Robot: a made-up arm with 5 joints.
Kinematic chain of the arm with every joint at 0, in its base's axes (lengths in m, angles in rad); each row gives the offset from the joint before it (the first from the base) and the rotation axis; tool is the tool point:
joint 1: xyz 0 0 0.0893 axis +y
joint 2: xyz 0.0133 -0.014 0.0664 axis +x
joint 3: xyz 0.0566 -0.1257 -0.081 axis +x
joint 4: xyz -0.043 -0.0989 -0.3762 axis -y
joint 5: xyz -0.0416 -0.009 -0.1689 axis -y
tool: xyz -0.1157 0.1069 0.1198
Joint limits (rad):
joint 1: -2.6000..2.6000
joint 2: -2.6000..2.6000
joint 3: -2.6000..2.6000
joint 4: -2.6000..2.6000
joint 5: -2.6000..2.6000
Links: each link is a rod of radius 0.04 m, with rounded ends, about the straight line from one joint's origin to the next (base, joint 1, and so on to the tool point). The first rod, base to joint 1, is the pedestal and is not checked.
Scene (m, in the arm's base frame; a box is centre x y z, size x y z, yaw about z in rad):
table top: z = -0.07
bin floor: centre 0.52 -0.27 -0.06 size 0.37 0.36 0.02 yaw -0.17
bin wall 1: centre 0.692 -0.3 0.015 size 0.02 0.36 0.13 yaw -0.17
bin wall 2: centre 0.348 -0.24 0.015 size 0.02 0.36 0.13 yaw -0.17
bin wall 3: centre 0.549 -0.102 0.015 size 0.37 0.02 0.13 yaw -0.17
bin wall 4: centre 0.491 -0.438 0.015 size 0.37 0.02 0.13 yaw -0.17
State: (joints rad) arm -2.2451 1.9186 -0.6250 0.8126 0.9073
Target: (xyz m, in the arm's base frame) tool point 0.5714 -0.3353 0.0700
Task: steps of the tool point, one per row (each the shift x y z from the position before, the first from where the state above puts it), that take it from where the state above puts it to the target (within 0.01 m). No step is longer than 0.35 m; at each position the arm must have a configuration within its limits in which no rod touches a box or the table.
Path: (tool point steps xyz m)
1: 0.2778 -0.1837 0.0932
2: 0.1940 -0.2843 -0.0215
3: 0.0532 -0.3187 -0.1043
4: -0.1009 -0.2831 -0.1296

